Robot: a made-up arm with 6 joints. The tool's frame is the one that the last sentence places.
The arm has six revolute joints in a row. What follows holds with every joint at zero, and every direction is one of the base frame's.
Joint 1 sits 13 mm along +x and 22 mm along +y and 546.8 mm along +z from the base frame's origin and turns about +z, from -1.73 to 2.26 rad.
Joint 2 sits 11.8 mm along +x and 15.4 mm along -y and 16.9 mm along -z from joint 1 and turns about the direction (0.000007, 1, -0.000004), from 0.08 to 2.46 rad.
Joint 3 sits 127 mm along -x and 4.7 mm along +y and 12.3 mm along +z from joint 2 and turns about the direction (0.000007, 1, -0.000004), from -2.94 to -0.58 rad.
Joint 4 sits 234 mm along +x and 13.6 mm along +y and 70.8 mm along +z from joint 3 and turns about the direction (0.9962, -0.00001, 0.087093), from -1.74 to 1.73 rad.
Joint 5 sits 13.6 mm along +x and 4 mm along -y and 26.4 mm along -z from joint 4 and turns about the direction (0.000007, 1, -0.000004), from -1.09 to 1.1 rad.
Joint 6 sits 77.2 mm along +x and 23.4 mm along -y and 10.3 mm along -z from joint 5 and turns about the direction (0.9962, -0.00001, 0.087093), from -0.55 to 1.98 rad.
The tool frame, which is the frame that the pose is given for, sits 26.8 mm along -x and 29.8 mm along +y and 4.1 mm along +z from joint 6; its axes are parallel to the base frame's.
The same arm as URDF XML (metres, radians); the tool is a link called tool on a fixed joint. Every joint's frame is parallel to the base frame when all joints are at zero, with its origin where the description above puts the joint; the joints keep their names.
<robot name="arm">
<joint name="tool_fixed" type="fixed"><parent link="link6"/><child link="tool"/><origin xyz="-0.0268 0.0298 0.0041" rpy="0.0000 0.0000 0.0000"/></joint>
<joint name="joint 6" type="revolute"><parent link="link5"/><child link="link6"/><origin xyz="0.0772 -0.0234 -0.0103" rpy="0.0000 0.0000 0.0000"/><axis xyz="0.9962 0 0.0871"/><limit lower="-0.5500" upper="1.9800"/></joint>
<joint name="joint 5" type="revolute"><parent link="link4"/><child link="link5"/><origin xyz="0.0136 -0.0040 -0.0264" rpy="0.0000 0.0000 0.0000"/><axis xyz="0 1 0"/><limit lower="-1.0900" upper="1.1000"/></joint>
<joint name="joint 4" type="revolute"><parent link="link3"/><child link="link4"/><origin xyz="0.2340 0.0136 0.0708" rpy="0.0000 0.0000 0.0000"/><axis xyz="0.9962 0 0.0871"/><limit lower="-1.7400" upper="1.7300"/></joint>
<joint name="joint 3" type="revolute"><parent link="link2"/><child link="link3"/><origin xyz="-0.1270 0.0047 0.0123" rpy="0.0000 0.0000 0.0000"/><axis xyz="0 1 0"/><limit lower="-2.9400" upper="-0.5800"/></joint>
<joint name="joint 2" type="revolute"><parent link="link1"/><child link="link2"/><origin xyz="0.0118 -0.0154 -0.0169" rpy="0.0000 0.0000 0.0000"/><axis xyz="0 1 0"/><limit lower="0.0800" upper="2.4600"/></joint>
<joint name="joint 1" type="revolute"><parent link="base"/><child link="link1"/><origin xyz="0.0130 0.0220 0.5468" rpy="0.0000 0.0000 0.0000"/><axis xyz="0 0 1"/><limit lower="-1.7300" upper="2.2600"/></joint>
<link name="base"/>
<link name="link1"/>
<link name="link2"/>
<link name="link3"/>
<link name="link4"/>
<link name="link5"/>
<link name="link6"/>
<link name="tool"/>
</robot>

